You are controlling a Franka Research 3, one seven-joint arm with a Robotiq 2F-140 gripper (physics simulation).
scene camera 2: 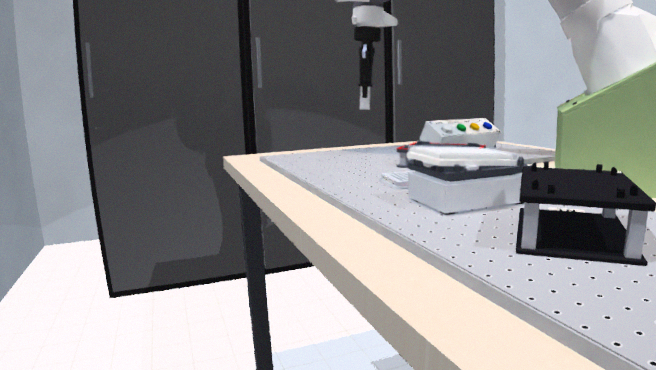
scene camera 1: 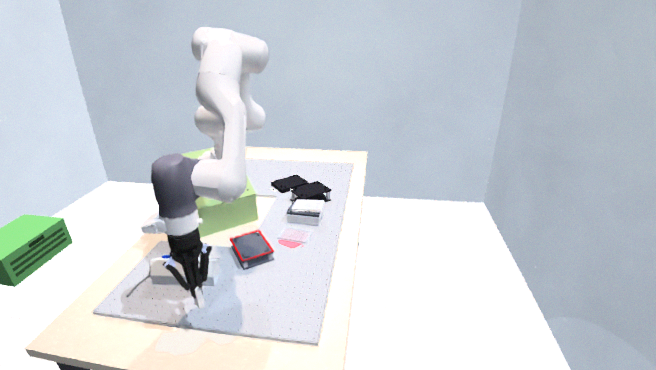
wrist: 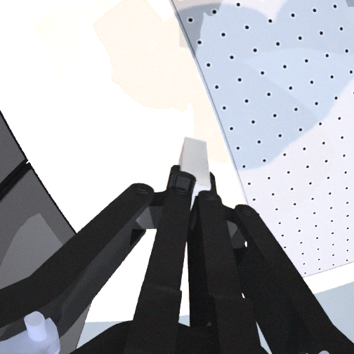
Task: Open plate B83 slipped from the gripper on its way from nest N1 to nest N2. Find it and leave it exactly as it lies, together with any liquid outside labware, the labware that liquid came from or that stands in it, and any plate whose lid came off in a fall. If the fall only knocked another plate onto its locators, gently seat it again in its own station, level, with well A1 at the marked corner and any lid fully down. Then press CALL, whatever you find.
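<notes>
My gripper (scene camera 1: 199, 298) (scene camera 2: 364, 100) (wrist: 190, 155) is shut and empty, its pale fingertips together high above the near part of the pegboard. A clear plate (scene camera 1: 296, 234) (scene camera 2: 396, 179) lies on the pegboard, with a pink patch of liquid (scene camera 1: 291, 244) beside it in scene camera 1. A white-topped plate (scene camera 1: 307, 205) (scene camera 2: 462, 154) sits on a light grey block (scene camera 1: 302, 218) (scene camera 2: 462, 192) and looks slightly tilted; its seating is unclear. The button box (scene camera 1: 160, 273) (scene camera 2: 461, 138) has white, green, yellow and blue buttons; the gripper partly covers it in scene camera 1. Plate and button labels are unreadable.
A red-edged dark stand (scene camera 1: 251, 246) is between the button box and the clear plate. A raised black nest (scene camera 1: 312, 190) (scene camera 2: 582, 186) and a lower black one (scene camera 1: 288, 183) stand farther back. The green arm base (scene camera 1: 230, 214) (scene camera 2: 600, 135) stands beside the pegboard (scene camera 1: 280, 305) (scene camera 2: 350, 200) (wrist: 300, 150).
</notes>
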